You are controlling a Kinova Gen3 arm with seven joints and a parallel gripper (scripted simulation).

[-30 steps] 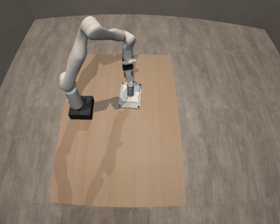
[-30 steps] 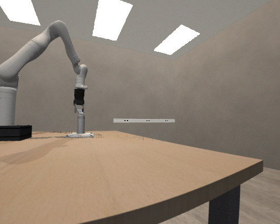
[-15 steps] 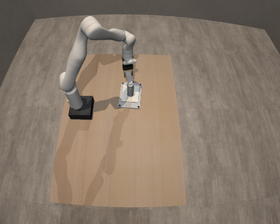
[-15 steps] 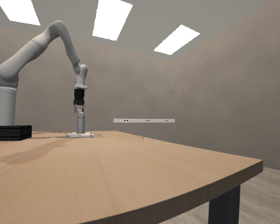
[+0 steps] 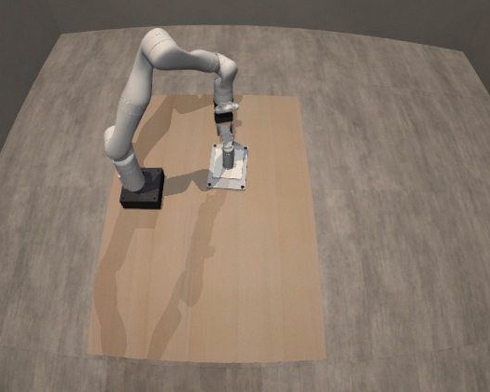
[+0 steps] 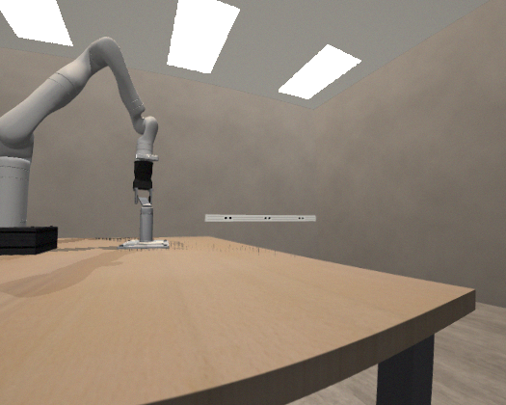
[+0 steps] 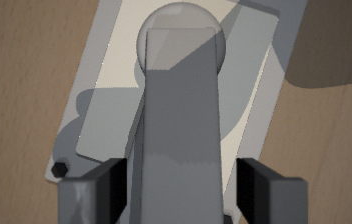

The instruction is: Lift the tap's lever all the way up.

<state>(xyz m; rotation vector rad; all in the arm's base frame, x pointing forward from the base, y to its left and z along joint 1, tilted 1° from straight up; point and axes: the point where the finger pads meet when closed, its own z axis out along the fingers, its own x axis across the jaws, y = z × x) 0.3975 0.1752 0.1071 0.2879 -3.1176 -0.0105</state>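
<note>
Now: the tap lever 20 mm to the right of my hand and 10 mm below it. Round my hand: tap 10 mm ahead, 40 mm to the right, 60 mm below.
</note>
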